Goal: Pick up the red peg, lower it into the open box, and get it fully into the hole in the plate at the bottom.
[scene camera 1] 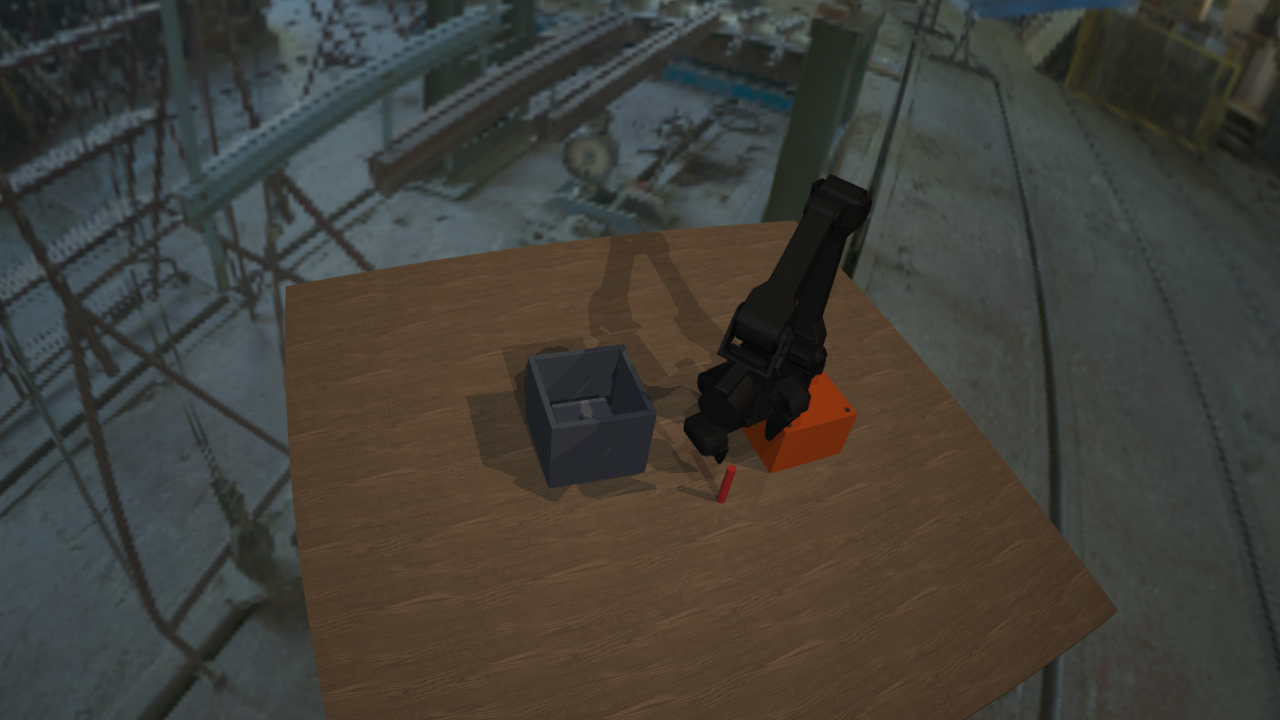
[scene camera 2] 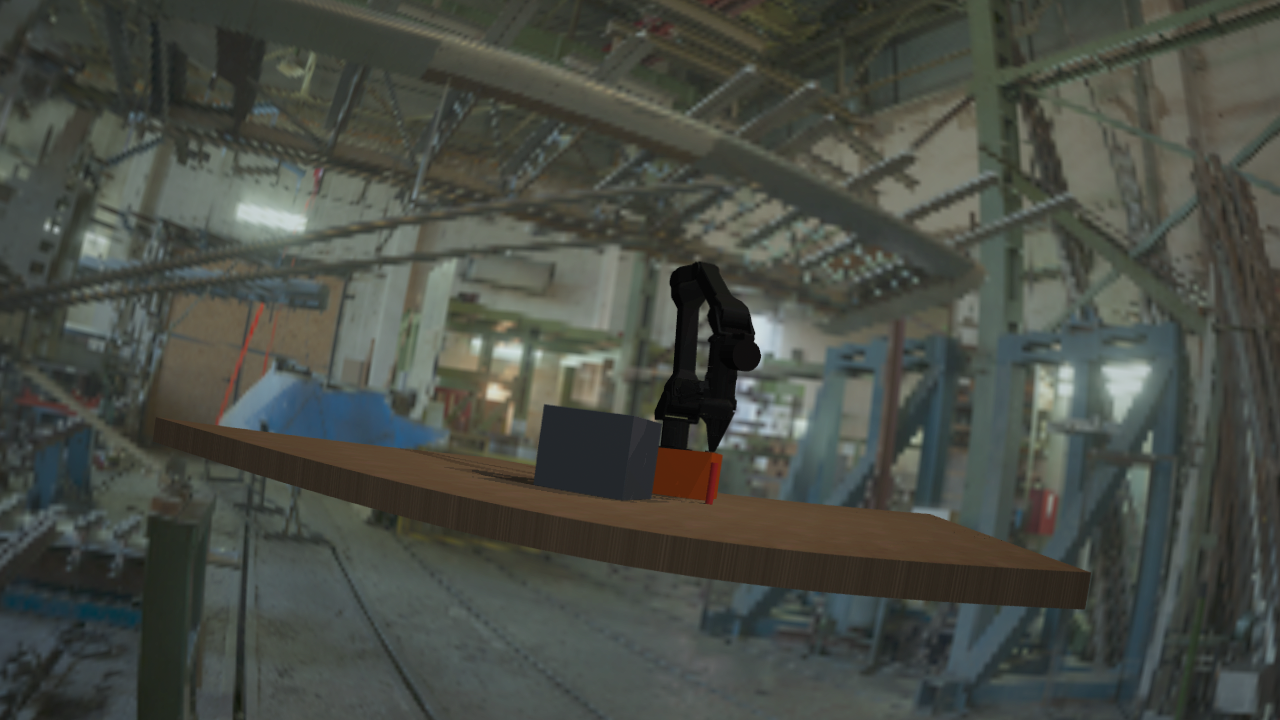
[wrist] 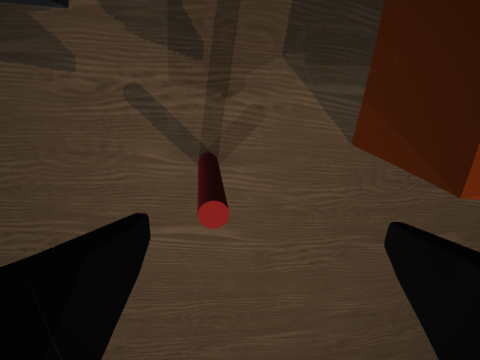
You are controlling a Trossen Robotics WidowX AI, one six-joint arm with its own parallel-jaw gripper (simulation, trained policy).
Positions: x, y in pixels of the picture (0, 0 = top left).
Labels:
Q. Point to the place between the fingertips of my gripper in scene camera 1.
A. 743, 450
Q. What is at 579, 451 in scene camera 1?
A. A dark grey box.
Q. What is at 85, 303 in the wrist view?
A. My gripper.

